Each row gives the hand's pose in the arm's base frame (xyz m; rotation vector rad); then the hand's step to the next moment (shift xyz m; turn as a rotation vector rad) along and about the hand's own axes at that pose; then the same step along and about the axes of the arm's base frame.
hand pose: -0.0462 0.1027 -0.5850 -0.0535 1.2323 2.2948
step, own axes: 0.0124 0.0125 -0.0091 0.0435 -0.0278 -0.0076
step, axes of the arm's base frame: -0.0184 -0.0073 0.0008 -0.0259 0.0252 -0.0377
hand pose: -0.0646 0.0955 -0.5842 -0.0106 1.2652 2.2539
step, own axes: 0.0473 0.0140 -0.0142 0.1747 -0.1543 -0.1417
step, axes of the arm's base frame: -0.0502 0.0047 -0.0094 -0.1123 0.0304 -0.2467
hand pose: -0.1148 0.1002 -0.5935 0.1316 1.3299 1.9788
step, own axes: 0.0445 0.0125 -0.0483 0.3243 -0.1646 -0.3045
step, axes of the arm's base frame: -0.0609 -0.0115 -0.0251 -0.2902 0.0013 -0.3752
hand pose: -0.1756 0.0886 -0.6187 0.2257 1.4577 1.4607
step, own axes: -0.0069 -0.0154 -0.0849 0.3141 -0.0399 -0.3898
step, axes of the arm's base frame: -0.0509 -0.0630 -0.0306 -0.4102 -0.0296 -0.2882
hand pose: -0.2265 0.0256 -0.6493 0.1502 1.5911 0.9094
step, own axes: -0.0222 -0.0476 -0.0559 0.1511 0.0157 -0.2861
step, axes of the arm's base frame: -0.0254 -0.0709 -0.0146 -0.2982 -0.0360 -0.1214
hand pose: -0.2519 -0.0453 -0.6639 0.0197 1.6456 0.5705
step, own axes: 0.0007 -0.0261 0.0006 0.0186 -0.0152 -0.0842
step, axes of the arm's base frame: 0.0085 -0.0224 -0.0104 -0.0772 -0.0366 -0.0192
